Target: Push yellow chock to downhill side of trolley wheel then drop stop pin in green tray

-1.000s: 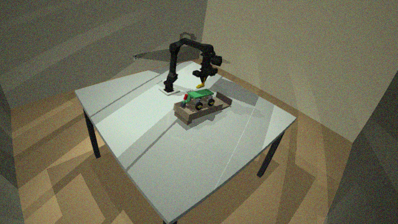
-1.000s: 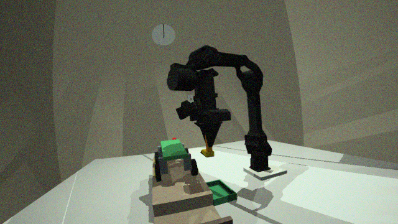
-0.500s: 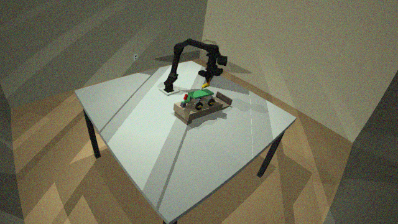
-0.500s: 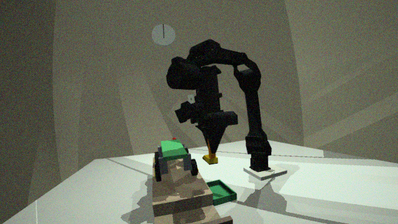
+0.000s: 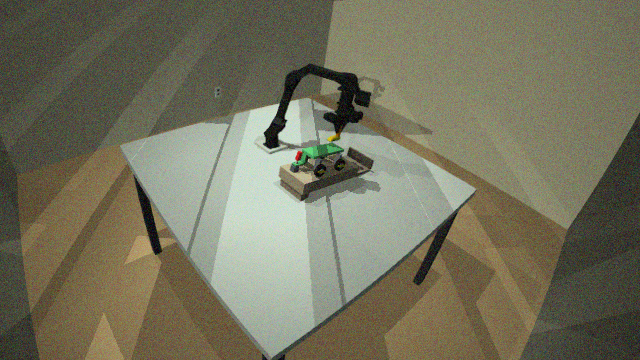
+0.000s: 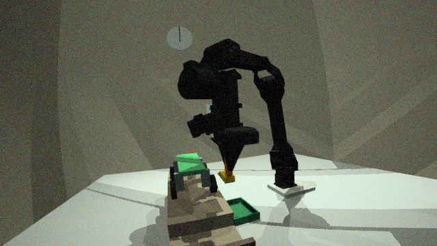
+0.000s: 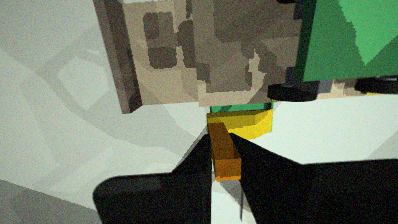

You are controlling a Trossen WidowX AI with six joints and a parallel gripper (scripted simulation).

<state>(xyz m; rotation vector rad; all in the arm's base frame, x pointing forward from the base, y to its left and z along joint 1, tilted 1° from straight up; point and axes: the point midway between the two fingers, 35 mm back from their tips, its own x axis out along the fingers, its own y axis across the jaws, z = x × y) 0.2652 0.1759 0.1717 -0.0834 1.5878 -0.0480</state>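
My gripper tip is now 290 mm to the left of the red-headed stop pin, 60 mm short of it and 30 mm above it. Also, from my gripper tip: green tray 160 mm below, 80 mm to the right, 40 mm behind; raised end wall 130 mm below, 110 mm to the left, 70 mm ahead; yellow chock 20 mm to the right, 10 mm below.
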